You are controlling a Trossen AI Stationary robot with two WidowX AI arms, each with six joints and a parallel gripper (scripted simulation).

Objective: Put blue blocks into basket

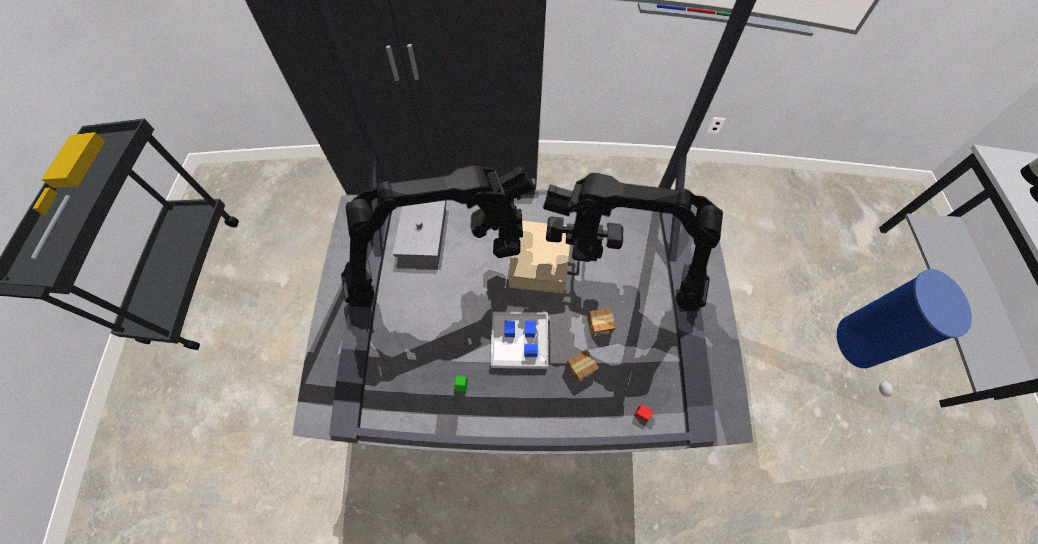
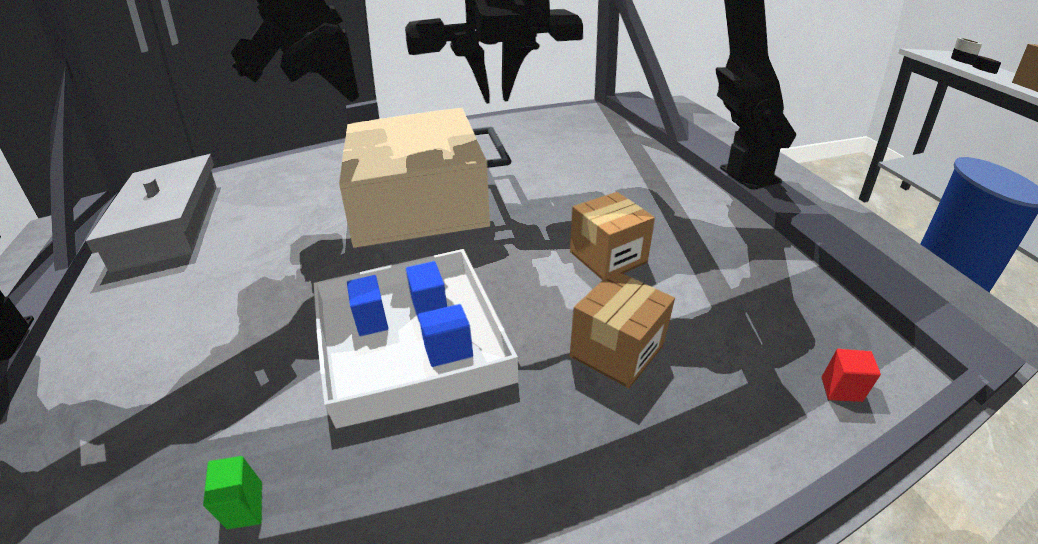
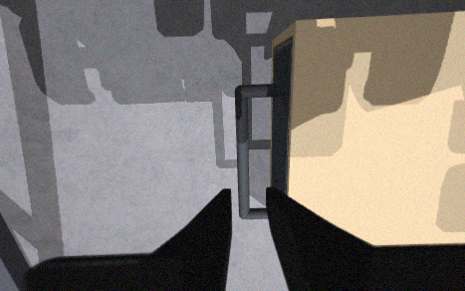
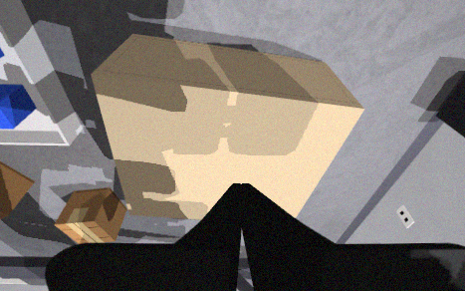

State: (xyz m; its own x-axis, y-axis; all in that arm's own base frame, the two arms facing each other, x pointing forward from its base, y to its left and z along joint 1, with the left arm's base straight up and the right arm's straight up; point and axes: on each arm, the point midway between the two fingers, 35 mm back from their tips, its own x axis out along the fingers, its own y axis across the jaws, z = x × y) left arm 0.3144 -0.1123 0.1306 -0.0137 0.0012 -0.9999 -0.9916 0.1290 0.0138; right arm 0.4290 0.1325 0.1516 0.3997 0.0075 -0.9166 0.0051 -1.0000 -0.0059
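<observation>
The drawer is 110 mm below my left hand, 80 mm to the right of it and 10 mm behind it. From my left hand the other things lie so: light wooden cabinet 110 mm below, 90 mm to the right, 10 mm behind; then green block 340 mm ahead, 300 mm to the right, 130 mm below; then white basket 220 mm ahead, 160 mm to the right, 140 mm below.
</observation>
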